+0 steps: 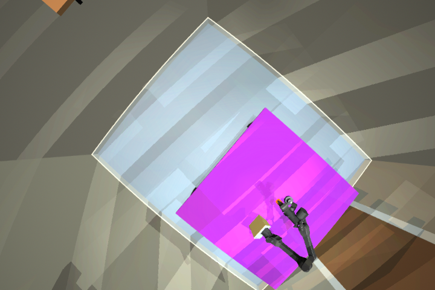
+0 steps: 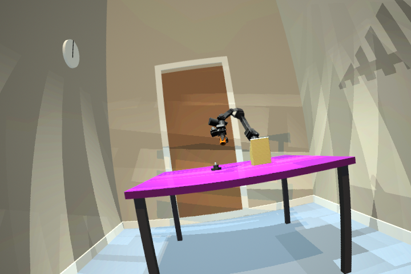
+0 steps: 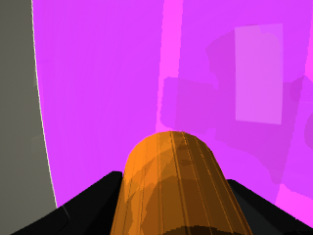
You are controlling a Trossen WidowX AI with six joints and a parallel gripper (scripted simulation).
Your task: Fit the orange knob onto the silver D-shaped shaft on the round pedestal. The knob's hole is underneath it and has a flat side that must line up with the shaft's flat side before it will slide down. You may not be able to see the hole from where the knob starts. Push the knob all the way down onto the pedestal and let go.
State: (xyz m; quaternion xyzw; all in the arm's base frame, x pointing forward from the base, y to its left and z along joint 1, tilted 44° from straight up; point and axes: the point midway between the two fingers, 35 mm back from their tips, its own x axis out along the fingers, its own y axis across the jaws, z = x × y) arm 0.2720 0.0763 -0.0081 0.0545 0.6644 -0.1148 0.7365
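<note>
Right now the orange knob is 10 mm behind my gripper tip, 20 mm to the right of it and 30 mm above it. Round my gripper tip: round pedestal: 50 mm ahead, 190 mm to the right, 170 mm below.
</note>
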